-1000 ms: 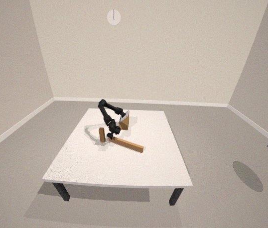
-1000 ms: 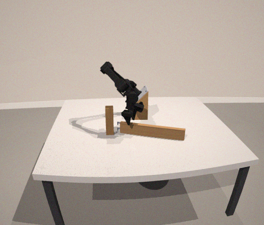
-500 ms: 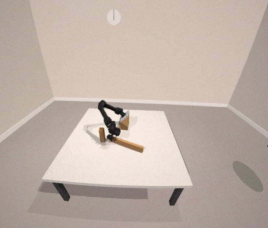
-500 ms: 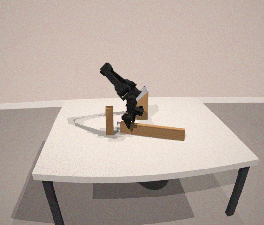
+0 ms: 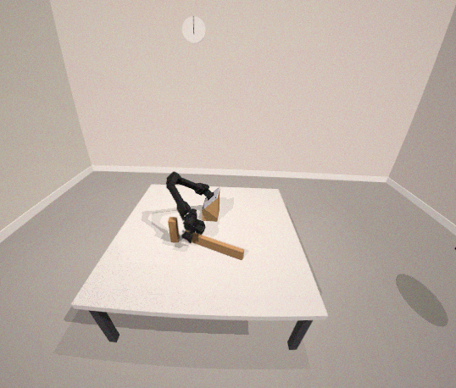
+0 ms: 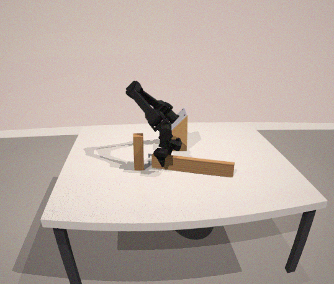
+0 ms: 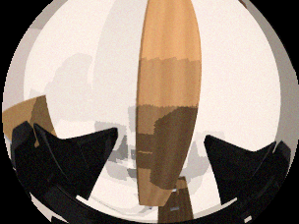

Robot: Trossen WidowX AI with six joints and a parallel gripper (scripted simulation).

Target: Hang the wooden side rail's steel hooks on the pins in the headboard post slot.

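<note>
My gripper tip is 30 mm past the headboard post, 130 mm to the left of it and 50 mm below it.
</note>
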